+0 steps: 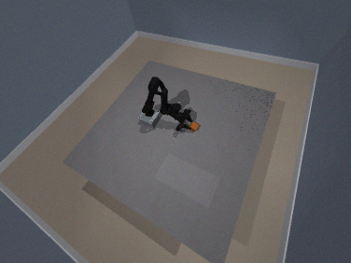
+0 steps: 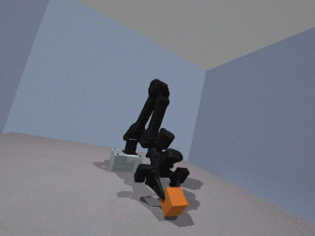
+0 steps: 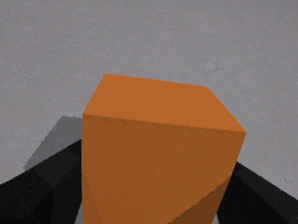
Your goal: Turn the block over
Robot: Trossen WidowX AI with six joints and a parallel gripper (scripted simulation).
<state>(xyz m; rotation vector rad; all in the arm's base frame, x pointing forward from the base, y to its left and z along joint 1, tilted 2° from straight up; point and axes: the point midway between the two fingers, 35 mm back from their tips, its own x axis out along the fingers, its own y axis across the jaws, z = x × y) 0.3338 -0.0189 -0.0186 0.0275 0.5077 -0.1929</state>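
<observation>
Now: gripper tip 1 cm above the orange block.
</observation>
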